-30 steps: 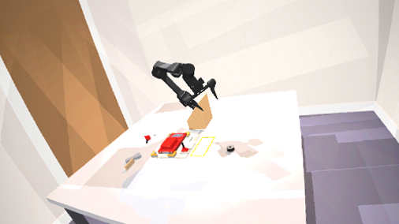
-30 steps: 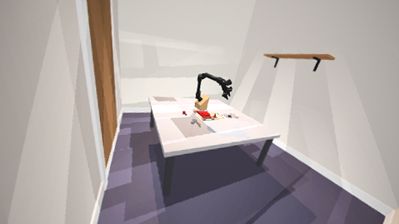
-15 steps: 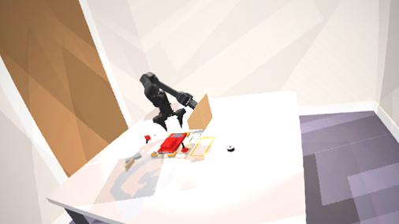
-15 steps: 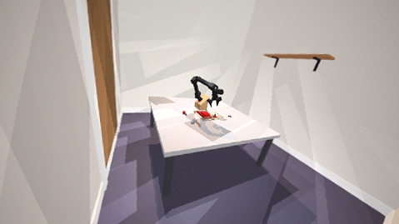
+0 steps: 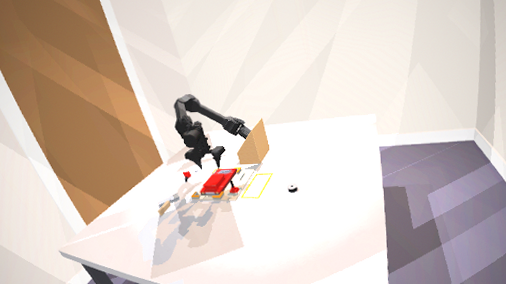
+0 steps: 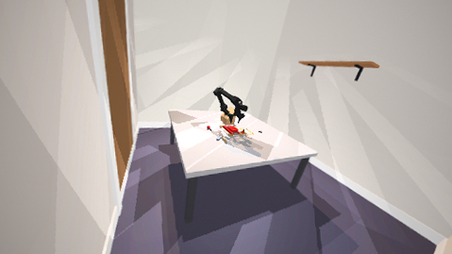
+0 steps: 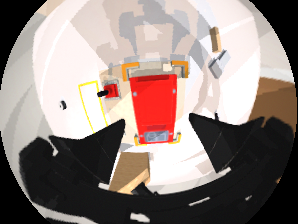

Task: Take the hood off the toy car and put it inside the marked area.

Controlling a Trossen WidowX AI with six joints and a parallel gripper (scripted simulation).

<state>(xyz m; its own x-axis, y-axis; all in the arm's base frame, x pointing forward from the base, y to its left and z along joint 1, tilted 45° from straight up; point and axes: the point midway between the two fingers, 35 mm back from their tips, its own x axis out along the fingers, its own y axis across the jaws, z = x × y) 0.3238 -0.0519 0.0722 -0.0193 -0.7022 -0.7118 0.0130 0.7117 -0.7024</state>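
Right now the red hood is 7 cm below my gripper tip. From my gripper tip the other things lie so: small black wheel 37 cm to the left, 10 cm below, 3 cm ahead; then tan piece 20 cm to the right, 17 cm ahead, 9 cm below.
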